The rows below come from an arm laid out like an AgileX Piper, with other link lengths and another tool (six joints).
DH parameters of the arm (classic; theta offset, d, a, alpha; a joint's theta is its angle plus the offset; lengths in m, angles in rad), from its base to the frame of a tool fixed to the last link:
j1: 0 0.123 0 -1.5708
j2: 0.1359 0 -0.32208 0
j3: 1.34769 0 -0.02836 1.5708
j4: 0 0.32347 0 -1.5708
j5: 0 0 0 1.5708
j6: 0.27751 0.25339 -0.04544 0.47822
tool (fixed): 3.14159 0.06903 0 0
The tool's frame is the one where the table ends.
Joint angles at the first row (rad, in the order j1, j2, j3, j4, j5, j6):
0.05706, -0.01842, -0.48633, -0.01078, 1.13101, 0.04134
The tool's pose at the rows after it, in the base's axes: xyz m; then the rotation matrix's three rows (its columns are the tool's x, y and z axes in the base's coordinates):
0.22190 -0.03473 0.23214; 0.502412 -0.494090 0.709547; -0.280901 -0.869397 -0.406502; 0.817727 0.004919 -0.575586
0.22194 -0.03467 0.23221; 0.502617 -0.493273 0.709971; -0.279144 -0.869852 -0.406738; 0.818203 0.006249 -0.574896
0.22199 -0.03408 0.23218; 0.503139 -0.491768 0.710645; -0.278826 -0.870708 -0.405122; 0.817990 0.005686 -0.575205
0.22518 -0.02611 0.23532; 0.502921 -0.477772 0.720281; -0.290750 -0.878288 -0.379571; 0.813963 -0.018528 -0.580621
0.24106 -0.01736 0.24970; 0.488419 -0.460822 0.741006; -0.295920 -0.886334 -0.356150; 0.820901 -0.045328 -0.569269
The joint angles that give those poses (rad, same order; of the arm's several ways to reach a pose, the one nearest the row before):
0.05708, -0.01844, -0.48633, -0.01080, 1.13102, 0.04136
0.05713, -0.01844, -0.48633, -0.01085, 1.13102, 0.03958
0.05712, -0.01841, -0.48634, -0.00882, 1.13101, 0.03840
0.05710, -0.00598, -0.49134, 0.02009, 1.11636, 0.03838
0.04857, 0.05634, -0.50650, 0.05711, 1.04459, 0.01917

